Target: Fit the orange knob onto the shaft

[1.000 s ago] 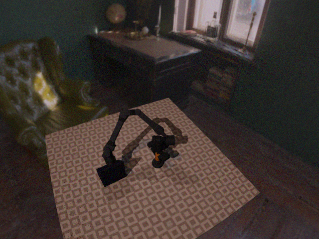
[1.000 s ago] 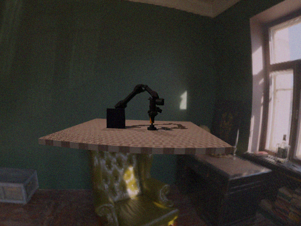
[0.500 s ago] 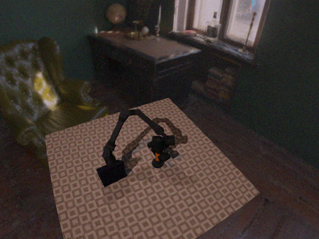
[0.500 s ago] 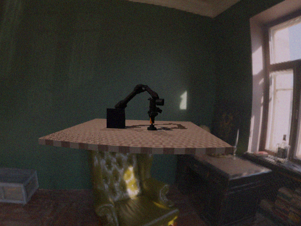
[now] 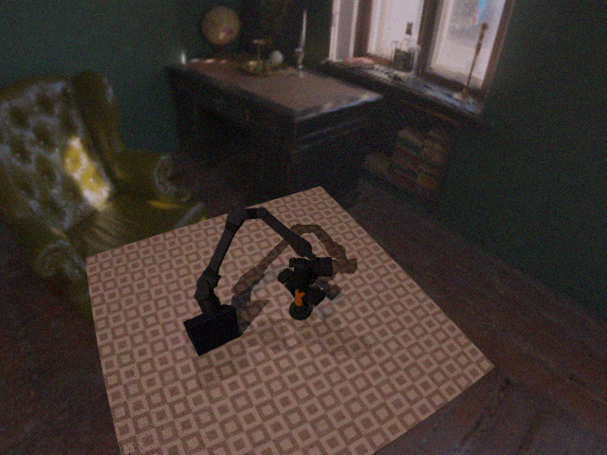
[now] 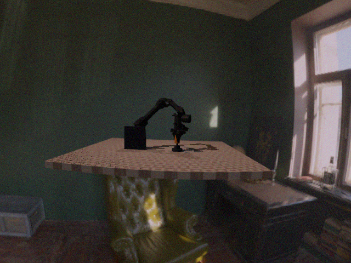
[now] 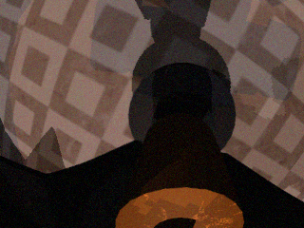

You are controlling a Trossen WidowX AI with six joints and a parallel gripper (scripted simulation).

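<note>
Now: gripper tip 2 cm below the knob. The rest, counted from my gripper tip: pedestal (4 cm below).
</note>
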